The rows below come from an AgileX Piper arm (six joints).
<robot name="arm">
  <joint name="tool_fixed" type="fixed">
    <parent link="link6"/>
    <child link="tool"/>
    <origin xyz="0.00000 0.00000 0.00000" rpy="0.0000 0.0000 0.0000"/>
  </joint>
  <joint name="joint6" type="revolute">
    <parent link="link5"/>
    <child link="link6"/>
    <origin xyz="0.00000 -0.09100 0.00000" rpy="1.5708 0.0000 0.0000"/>
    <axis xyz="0 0 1"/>
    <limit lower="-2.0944" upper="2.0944"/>
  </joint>
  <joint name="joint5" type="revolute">
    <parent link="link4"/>
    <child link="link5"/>
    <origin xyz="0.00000 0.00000 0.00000" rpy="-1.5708 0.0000 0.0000"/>
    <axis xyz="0 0 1"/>
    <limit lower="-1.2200" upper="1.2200"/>
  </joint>
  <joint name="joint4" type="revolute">
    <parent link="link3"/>
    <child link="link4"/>
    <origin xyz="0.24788 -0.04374 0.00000" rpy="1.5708 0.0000 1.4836"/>
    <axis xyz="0 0 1"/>
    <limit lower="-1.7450" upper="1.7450"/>
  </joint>
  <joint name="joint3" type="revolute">
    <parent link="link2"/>
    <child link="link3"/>
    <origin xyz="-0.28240 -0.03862 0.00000" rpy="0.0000 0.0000 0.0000"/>
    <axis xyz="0 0 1"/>
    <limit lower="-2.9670" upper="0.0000"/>
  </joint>
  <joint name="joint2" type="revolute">
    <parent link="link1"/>
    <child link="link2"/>
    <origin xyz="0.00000 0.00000 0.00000" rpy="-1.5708 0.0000 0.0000"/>
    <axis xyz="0 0 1"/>
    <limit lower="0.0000" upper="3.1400"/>
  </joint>
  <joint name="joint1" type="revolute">
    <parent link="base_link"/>
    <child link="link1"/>
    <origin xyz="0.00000 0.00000 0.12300" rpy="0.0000 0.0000 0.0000"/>
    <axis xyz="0 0 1"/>
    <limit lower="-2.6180" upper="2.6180"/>
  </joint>
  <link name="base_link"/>
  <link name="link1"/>
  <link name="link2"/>
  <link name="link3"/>
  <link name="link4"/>
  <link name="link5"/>
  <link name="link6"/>
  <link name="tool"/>
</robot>
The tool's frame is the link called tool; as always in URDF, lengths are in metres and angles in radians.
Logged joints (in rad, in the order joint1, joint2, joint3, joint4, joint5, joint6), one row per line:
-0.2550 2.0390 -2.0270 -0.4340 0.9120 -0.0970
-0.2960 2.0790 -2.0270 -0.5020 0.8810 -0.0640
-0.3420 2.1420 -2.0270 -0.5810 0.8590 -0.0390
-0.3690 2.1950 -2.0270 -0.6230 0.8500 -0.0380
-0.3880 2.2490 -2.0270 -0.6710 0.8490 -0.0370
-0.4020 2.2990 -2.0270 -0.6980 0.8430 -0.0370
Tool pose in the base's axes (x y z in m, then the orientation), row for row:
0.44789 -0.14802 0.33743 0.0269 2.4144 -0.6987
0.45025 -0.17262 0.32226 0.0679 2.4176 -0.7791
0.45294 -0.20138 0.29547 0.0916 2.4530 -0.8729
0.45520 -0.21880 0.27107 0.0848 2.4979 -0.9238
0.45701 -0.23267 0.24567 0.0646 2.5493 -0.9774
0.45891 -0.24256 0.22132 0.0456 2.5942 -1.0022
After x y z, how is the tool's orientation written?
As a rotation vector, in radians.
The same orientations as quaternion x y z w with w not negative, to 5 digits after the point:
0.01018 0.91357 -0.26438 0.30886
0.02553 0.90887 -0.29289 0.29583
0.03390 0.90790 -0.32307 0.26495
0.03092 0.91090 -0.33688 0.23624
0.02316 0.91386 -0.35037 0.20385
0.01613 0.91760 -0.35449 0.17911

